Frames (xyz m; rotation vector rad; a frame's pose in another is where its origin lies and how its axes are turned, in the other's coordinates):
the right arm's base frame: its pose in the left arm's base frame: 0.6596 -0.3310 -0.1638 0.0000 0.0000 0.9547
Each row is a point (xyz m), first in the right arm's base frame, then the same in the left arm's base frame.
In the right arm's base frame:
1: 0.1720 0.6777 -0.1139
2: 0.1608 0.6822 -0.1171
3: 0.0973 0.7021 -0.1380
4: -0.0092 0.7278 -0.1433
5: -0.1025 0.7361 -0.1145
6: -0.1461 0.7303 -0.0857
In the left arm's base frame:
1: 0.2059 0.2010 -0.2777
2: 0.1957 0.1944 -0.2809
3: 0.1428 0.1541 -0.3018
4: 0.0603 0.0821 -0.3071
5: -0.0004 0.0107 -0.2783
6: -0.0209 -0.0282 -0.2495

